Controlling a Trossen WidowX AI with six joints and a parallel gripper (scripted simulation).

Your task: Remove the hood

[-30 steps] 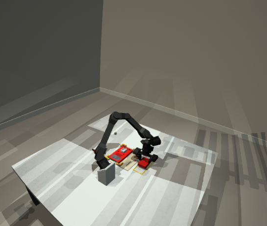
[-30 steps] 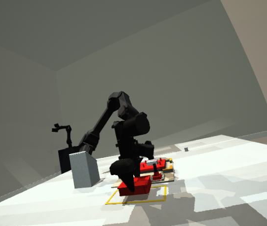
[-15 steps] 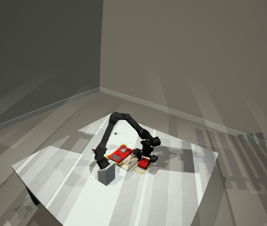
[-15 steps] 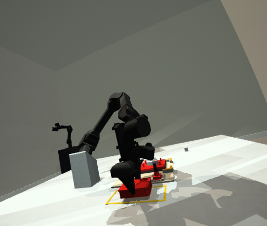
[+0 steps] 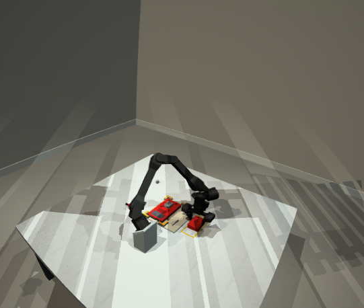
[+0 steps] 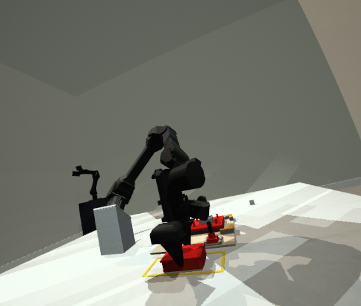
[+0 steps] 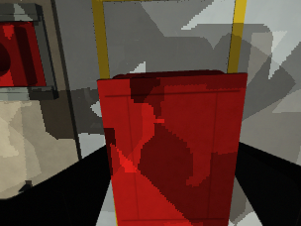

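My gripper tip is now 10 mm below the hood. Also, from my gripper tip: tan plate (190 mm to the left).
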